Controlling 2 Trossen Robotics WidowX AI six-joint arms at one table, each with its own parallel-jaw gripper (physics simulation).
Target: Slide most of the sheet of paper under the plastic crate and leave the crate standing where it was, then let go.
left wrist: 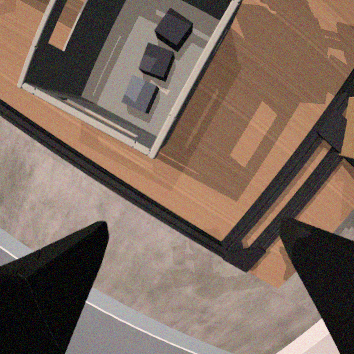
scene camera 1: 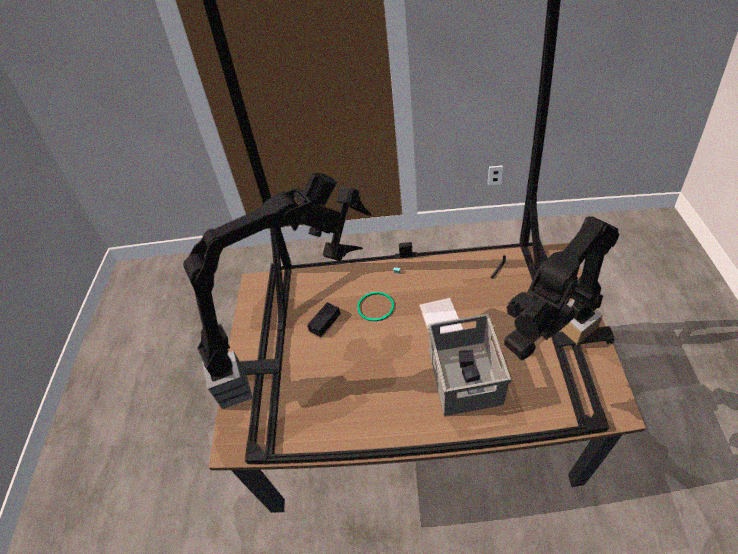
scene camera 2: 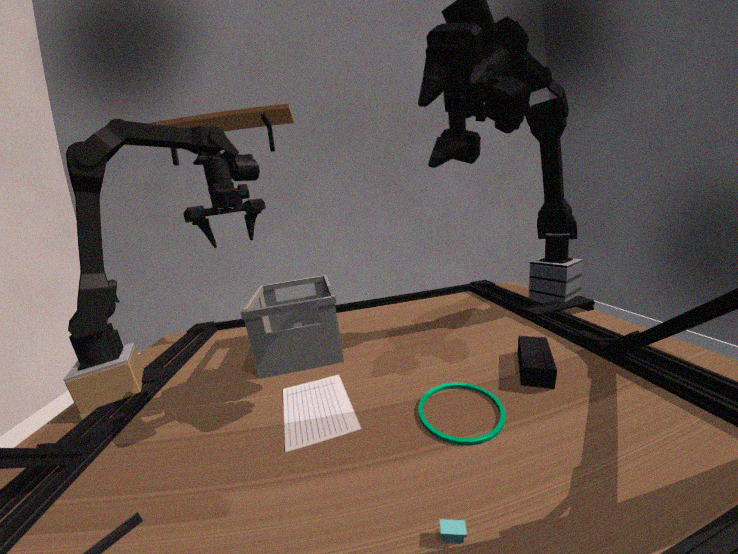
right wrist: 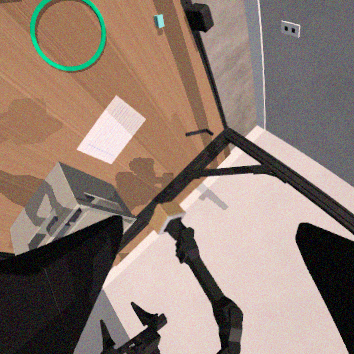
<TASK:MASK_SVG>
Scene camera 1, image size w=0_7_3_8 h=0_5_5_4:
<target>left gripper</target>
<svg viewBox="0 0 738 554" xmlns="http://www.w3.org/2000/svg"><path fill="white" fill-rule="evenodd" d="M574 310L564 303L559 315L552 318L536 339L528 339L522 336L516 329L505 337L504 345L522 361L534 353L536 348L534 342L543 336L545 340L548 340L573 320L575 316ZM532 295L526 292L516 295L508 303L507 313L514 318L519 316L533 300Z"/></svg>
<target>right gripper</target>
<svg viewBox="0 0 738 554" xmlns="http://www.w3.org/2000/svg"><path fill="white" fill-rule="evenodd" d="M353 188L341 188L337 197L337 202L341 203L340 210L336 211L322 206L324 215L320 225L316 228L310 227L308 234L316 237L321 237L322 232L334 233L331 243L325 243L323 256L326 258L341 261L346 253L363 249L358 246L339 244L348 207L365 215L372 215L360 201L359 190Z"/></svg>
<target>grey plastic crate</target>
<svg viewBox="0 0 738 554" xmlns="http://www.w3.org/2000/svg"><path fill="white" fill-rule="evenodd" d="M488 313L428 324L429 354L444 416L504 405L511 377ZM484 388L485 392L468 395L467 391ZM459 351L473 350L474 364L476 364L480 373L481 383L466 384L462 375L463 367L460 368ZM476 321L476 327L440 333L440 327Z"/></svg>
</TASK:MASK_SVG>
